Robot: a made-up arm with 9 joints.
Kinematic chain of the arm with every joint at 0, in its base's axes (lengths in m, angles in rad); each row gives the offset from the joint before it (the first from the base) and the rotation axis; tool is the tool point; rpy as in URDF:
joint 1: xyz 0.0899 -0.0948 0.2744 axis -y
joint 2: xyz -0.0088 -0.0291 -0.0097 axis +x
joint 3: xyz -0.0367 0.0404 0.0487 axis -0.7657 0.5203 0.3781
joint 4: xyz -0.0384 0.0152 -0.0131 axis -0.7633 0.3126 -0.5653
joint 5: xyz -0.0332 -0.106 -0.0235 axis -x
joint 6: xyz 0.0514 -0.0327 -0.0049 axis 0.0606 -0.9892 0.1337
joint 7: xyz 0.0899 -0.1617 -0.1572 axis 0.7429 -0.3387 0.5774
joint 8: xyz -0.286 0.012 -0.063 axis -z
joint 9: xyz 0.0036 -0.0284 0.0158 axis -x
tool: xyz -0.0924 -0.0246 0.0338 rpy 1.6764 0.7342 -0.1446
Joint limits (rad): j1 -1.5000..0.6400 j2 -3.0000..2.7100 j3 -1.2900..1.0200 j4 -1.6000..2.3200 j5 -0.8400..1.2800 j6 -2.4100..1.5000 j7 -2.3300..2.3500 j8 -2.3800..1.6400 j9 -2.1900..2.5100
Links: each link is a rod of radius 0.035 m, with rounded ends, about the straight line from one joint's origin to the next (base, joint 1, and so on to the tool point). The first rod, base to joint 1, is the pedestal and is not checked.
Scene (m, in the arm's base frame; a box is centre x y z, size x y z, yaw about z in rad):
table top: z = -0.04
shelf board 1: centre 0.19 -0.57 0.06 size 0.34 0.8 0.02 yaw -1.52
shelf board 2: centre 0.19 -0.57 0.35 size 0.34 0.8 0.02 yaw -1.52
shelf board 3: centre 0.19 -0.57 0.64 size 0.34 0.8 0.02 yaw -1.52
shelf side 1: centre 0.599 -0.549 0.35 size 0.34 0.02 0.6 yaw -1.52
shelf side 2: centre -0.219 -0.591 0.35 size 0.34 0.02 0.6 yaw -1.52
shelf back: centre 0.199 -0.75 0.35 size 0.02 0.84 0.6 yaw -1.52
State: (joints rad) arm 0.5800 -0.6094 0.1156 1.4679 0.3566 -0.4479 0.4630 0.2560 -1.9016
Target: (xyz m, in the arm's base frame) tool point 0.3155 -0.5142 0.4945
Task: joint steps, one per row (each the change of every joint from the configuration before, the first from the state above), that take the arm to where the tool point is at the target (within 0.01 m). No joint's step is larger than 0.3 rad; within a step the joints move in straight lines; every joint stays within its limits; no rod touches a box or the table.
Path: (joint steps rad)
1: -0.1550 -0.0823 0.1047 -0.1482 -0.0409 0.2783 -0.1159 0.1094 -0.0412
2: -0.1551 -0.0822 0.1047 -0.1483 -0.0409 0.2782 -0.1159 0.1094 -0.0412
3: -0.1550 -0.0823 0.1046 -0.1482 -0.0409 0.2783 -0.1159 0.1094 -0.0412
4: -0.1551 -0.0823 0.1047 -0.1483 -0.0409 0.2783 -0.1159 0.1094 -0.0412
5: -0.1550 -0.0823 0.1047 -0.1482 -0.0409 0.2783 -0.1159 0.1095 -0.0412
6: -0.1550 -0.0822 0.1047 -0.1483 -0.0409 0.2782 -0.1159 0.1094 -0.0412
7: -0.1551 -0.0823 0.1046 -0.1482 -0.0409 0.2783 -0.1159 0.1094 -0.0412
8: 0.0865 0.1958 -0.1127 -0.0292 0.0719 -0.0594 0.2883 -0.2142 0.0335
9: 0.0865 0.1958 -0.1127 -0.0293 0.0718 -0.0593 0.2882 -0.2142 0.0335
10: 0.0865 0.1958 -0.1127 -0.0292 0.0718 -0.0594 0.2882 -0.2143 0.0335

